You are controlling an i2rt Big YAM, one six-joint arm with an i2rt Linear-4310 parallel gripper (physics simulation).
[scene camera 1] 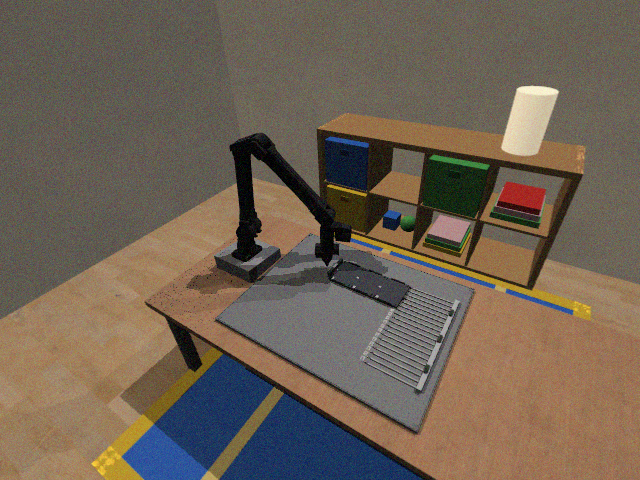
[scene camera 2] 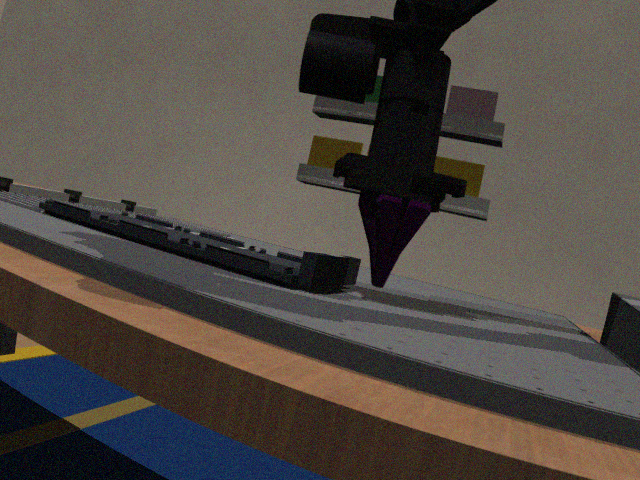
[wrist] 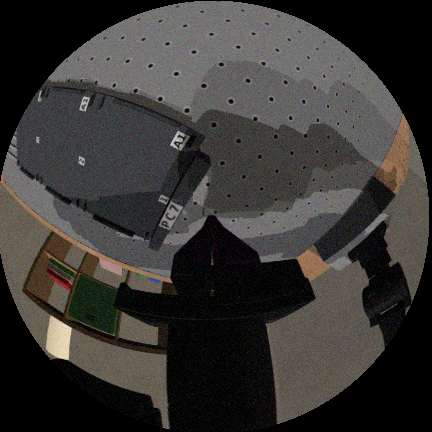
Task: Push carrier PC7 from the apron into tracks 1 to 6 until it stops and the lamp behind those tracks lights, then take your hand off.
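Places are measured from the arm's base along level axes (x left, y ahead, z down), in millimetres.
Pixels of known places: gripper, fingertip midpoint: (scene camera 1: 327,265) (scene camera 2: 377,286) (wrist: 210,219); arm's base, origin of the base link: (scene camera 1: 247,252) (wrist: 366,241).
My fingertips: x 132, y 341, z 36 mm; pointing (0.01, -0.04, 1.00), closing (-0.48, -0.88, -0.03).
For each thing: its top centre in the pictures, then the offset to it from my fingertips. "spot": a spot on its surface instead. Level surfaces: height alone.
- Carrier PC7, middle of its top: (scene camera 2: 191,219) (wrist: 45,155) (scene camera 1: 367,278) dz -17, dx -6, dy +199 mm
- perforated grey board, its level: dz +13 mm
- wooden table, its level: dz +25 mm
- light end rail, surface spot: (scene camera 1: 433,356) spot: dz -3, dx -230, dy +539 mm
Carrier PC7 (scene camera 1: 369,283) (scene camera 2: 235,260) (wrist: 115,150) is a dark flat panel lying on the grey board, its far end at the back part of the thin parallel tracks (scene camera 1: 408,333). Its raised end bar (scene camera 2: 325,273) (wrist: 170,215) bears the PC7 label. My gripper (scene camera 1: 327,264) (scene camera 2: 378,285) (wrist: 210,219) is shut and empty, pointing down just beyond that end bar on the arm-base side. A small gap shows between tip and bar in the wrist view. The small lamps (scene camera 1: 439,338) behind the tracks look dark green and unlit. Whether the tip touches the board cannot be told.
The perforated grey board (scene camera 1: 310,320) (wrist: 240,30) lies on the wooden table (scene camera 1: 516,392). The arm's base block (scene camera 1: 248,262) stands at the board's left edge. A light end rail (scene camera 1: 433,356) closes the tracks' far side. A shelf unit (scene camera 1: 454,138) stands behind the table.
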